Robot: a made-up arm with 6 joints.
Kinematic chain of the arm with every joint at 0, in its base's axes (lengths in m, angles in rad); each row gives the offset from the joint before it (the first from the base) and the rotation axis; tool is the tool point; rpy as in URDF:
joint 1: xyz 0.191 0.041 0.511 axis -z
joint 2: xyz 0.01 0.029 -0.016 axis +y
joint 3: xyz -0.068 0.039 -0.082 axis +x
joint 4: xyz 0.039 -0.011 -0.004 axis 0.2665 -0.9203 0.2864
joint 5: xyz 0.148 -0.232 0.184 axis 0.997 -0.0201 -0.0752
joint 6: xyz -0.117 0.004 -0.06 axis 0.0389 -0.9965 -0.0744
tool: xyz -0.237 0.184 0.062 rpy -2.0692 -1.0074 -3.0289
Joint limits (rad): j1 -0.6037..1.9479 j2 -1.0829..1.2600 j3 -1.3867..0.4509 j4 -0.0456..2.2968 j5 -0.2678..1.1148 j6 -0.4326..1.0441
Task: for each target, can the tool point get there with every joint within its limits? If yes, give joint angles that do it. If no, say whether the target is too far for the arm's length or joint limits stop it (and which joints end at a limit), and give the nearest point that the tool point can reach.
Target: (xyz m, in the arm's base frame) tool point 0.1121 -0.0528 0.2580
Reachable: yes | joints -0.1660 -0.8089 -0.5099 0.8678 -0.1337 0.1462
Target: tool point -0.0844 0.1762 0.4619
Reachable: yes | joints 0.3673 0.0024 -0.5747 1.0699 0.9817 0.8996
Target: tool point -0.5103 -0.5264 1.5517
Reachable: no: too far | nearest point -0.1009 -0.1952 0.7753 | short by 0.938 m
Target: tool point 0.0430 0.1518 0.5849
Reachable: yes | joints 0.5116 1.0355 -0.1521 0.2470 0.0452 0.9153
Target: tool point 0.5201 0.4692 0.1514
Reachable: no: joint limits stop it (at a limit: joint 2, joint 3, joint 5) | nearest point 0.4377 0.3620 0.2949 | short by 0.197 m
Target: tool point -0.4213 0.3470 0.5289
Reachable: no: joint limits stop it (at a limit: joint 2, joint 3, joint 5, joint 6) | nearest point -0.2774 0.2751 0.5113 | short by 0.162 m
